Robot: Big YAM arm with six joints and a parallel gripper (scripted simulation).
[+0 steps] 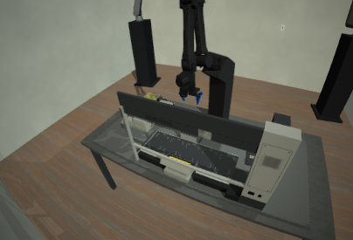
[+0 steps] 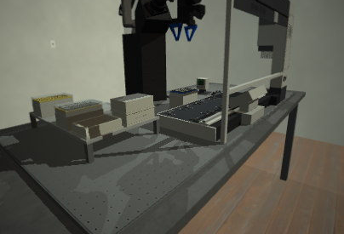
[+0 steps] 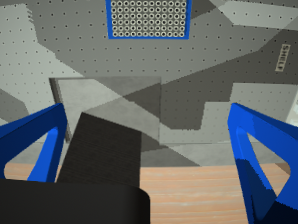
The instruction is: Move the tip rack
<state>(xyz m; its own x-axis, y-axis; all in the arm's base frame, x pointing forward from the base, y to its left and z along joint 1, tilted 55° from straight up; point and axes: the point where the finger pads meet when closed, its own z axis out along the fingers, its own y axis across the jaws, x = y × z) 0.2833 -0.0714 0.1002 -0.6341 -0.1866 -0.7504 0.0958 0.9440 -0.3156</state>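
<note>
Now: the tip rack 1 cm to the left of my hand and 27 cm below it. Also, from my hand: dark gantry beam (36 cm ahead, 5 cm to the left, 16 cm above); then gantry post (31 cm ahead, 30 cm to the right, 12 cm below); then pale block (1 cm ahead, 40 cm to the right, 23 cm below).
</note>
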